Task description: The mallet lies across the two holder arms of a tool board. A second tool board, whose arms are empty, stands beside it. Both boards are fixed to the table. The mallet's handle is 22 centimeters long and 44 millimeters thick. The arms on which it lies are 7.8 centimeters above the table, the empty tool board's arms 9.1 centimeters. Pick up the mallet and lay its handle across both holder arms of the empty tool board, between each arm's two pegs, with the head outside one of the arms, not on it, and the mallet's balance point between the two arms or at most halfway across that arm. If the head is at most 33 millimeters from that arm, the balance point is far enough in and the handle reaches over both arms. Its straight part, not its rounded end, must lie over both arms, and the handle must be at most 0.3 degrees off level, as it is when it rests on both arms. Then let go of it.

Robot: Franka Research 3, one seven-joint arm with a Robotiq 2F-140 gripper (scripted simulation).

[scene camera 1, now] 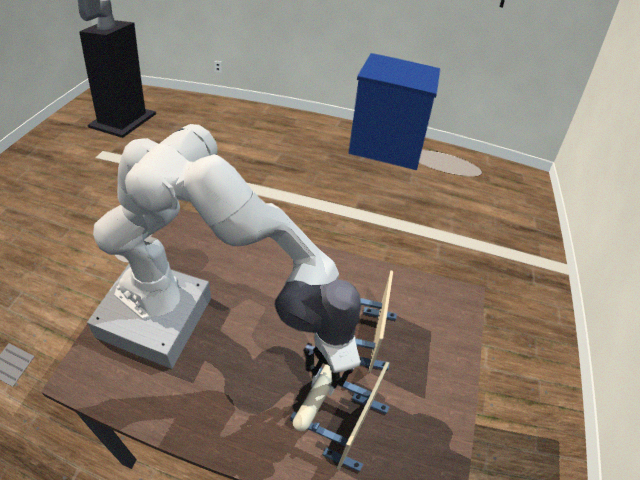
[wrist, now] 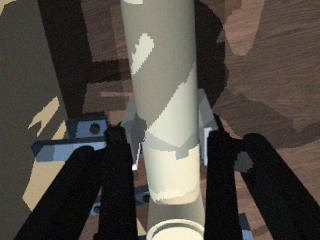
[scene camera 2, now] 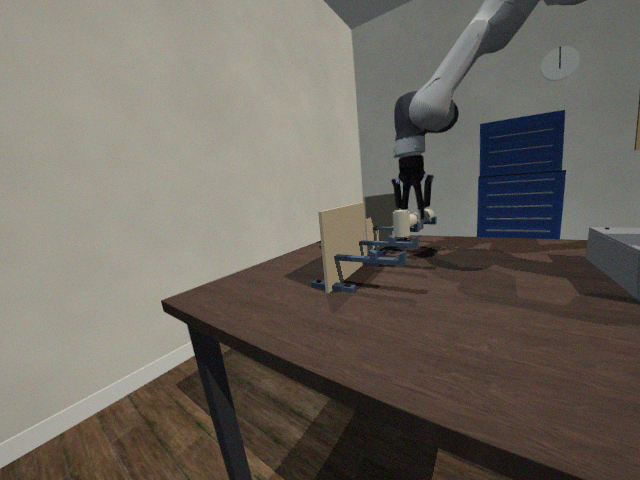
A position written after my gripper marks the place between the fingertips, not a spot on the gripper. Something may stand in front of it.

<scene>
I see my gripper (scene camera 2: pixel 413 228), a mallet (scene camera 1: pixel 308 410) and a tool board (wrist: pixel 40 114).
The mallet also shows in the wrist view (wrist: pixel 161 49). My gripper is seen too in the wrist view (wrist: pixel 168 106).
</scene>
